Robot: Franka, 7 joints.
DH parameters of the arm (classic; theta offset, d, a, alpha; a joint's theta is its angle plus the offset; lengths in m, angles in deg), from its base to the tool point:
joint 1: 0 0.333 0 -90
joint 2: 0 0 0 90
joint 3: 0 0.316 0.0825 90
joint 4: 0 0 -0.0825 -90
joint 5: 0 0.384 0 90
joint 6: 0 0 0.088 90
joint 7: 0 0.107 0 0
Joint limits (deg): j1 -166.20..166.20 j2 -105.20..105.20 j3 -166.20..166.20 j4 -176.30..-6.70 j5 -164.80..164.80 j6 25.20..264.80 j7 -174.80..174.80
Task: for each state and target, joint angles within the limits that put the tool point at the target. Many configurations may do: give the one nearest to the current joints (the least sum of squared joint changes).
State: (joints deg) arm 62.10 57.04 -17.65 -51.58 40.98 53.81 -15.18
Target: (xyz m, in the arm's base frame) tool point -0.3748 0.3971 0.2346
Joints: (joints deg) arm 108.01 51.54 20.11 -85.04 39.99 39.69 -15.18
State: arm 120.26 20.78 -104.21 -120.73 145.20 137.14 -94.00
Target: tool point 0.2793 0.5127 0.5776
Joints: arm 151.58 34.03 -103.80 -112.20 145.16 136.91 -94.00
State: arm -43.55 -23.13 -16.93 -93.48 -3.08 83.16 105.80
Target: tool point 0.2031 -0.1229 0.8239
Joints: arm -34.66 -42.51 1.27 -99.13 1.44 72.99 105.80
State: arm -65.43 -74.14 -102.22 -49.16 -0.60 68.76 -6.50
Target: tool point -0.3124 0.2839 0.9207
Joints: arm -83.39 -36.09 -77.61 -23.54 11.57 57.37 -6.50
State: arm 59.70 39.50 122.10 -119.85 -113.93 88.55 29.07
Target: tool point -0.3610 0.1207 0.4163
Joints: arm 50.86 48.93 131.02 -155.46 -102.46 78.20 29.07
